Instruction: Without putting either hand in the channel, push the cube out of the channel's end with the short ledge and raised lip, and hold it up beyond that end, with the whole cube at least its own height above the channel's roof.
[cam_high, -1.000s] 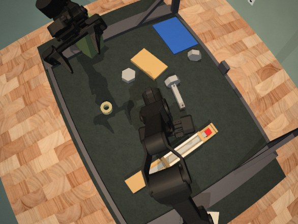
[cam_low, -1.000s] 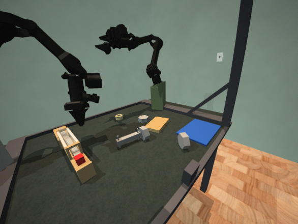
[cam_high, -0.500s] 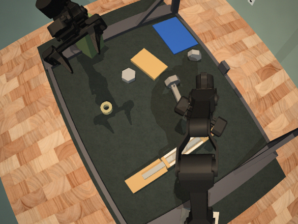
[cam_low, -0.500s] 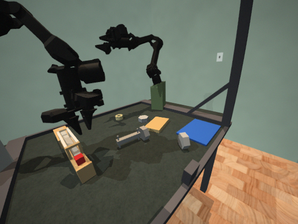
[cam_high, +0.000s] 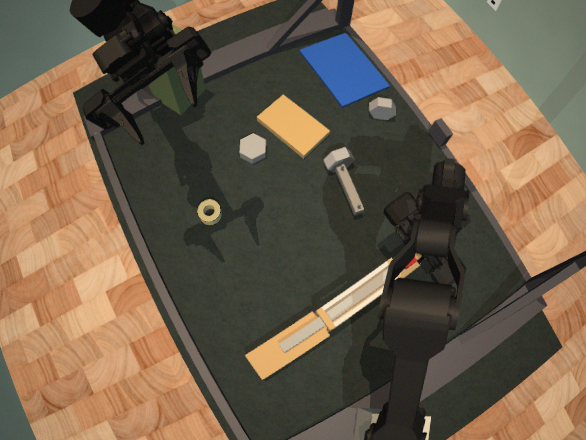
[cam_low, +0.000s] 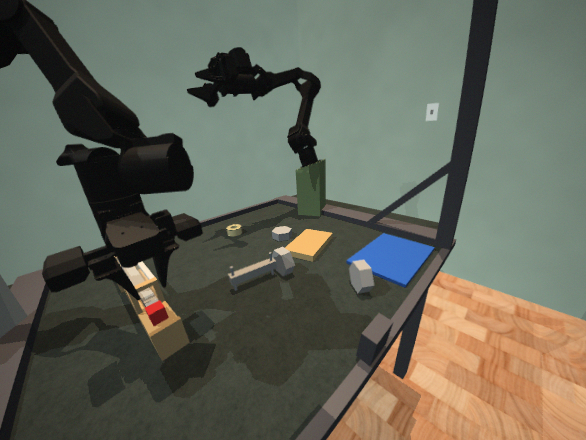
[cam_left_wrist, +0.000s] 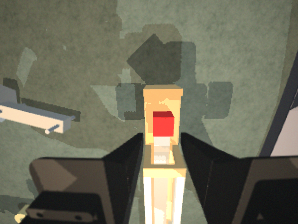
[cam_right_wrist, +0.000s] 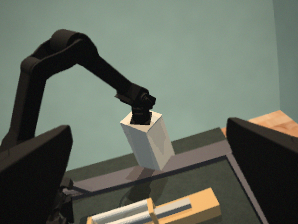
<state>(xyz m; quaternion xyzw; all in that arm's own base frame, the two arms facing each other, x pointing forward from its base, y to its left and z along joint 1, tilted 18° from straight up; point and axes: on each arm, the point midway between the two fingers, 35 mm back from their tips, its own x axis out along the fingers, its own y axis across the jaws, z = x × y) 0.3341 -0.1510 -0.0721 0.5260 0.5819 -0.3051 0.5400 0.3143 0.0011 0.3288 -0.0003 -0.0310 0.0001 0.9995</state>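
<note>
Right now the red cube is 8 cm below my left hand. The rest, counted from my left hand: grey hammer-shaped tool 20 cm to the right, 10 cm below, 2 cm ahead; then blue slab 50 cm to the right, 17 cm behind, 13 cm below; then orange slab 41 cm to the right, 12 cm below, 4 cm ahead.
</note>
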